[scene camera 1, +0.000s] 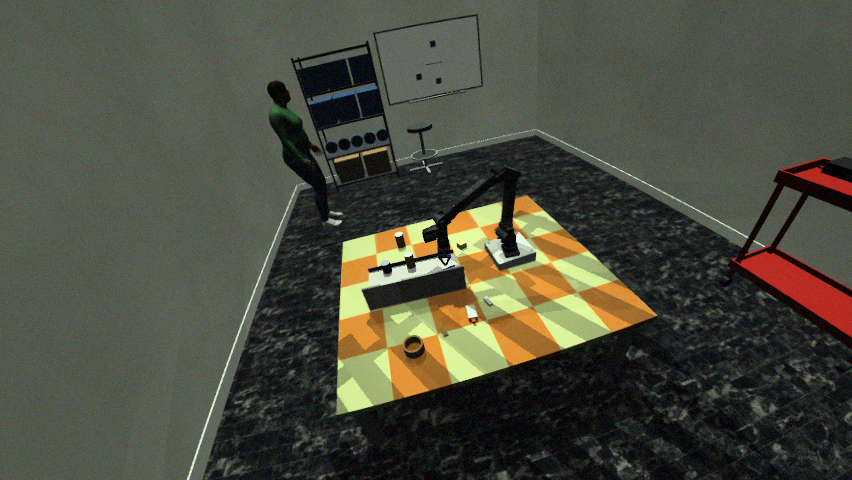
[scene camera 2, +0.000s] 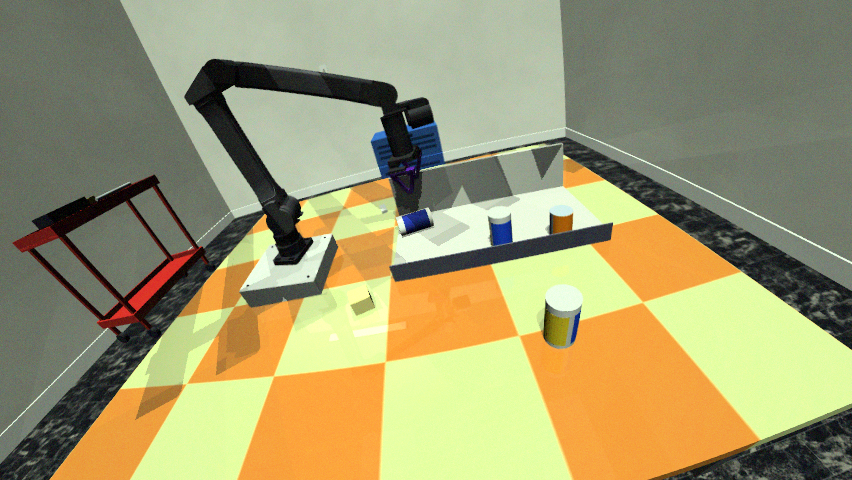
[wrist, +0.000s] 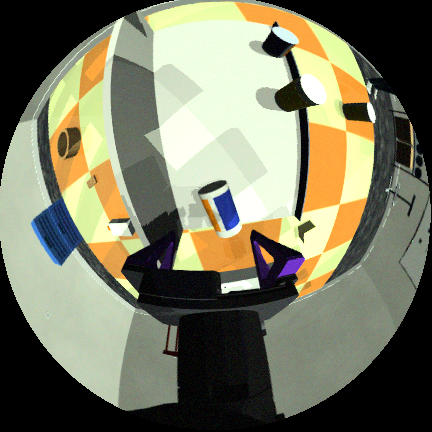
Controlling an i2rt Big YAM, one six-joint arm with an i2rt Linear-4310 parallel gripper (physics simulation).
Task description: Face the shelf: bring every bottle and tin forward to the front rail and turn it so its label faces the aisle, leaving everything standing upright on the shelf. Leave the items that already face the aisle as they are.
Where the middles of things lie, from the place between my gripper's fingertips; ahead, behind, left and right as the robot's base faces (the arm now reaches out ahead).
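The white shelf (scene camera 2: 463, 228) is 80 mm below my hand, 200 mm ahead of it and 30 mm to the right of it. I find the dark front rail (scene camera 2: 585, 236) 140 mm below my hand, 220 mm ahead of it and 180 mm to the right of it, while the grey back wall (scene camera 2: 524, 171) is 80 mm below my hand, 180 mm ahead of it and 110 mm to the left of it.
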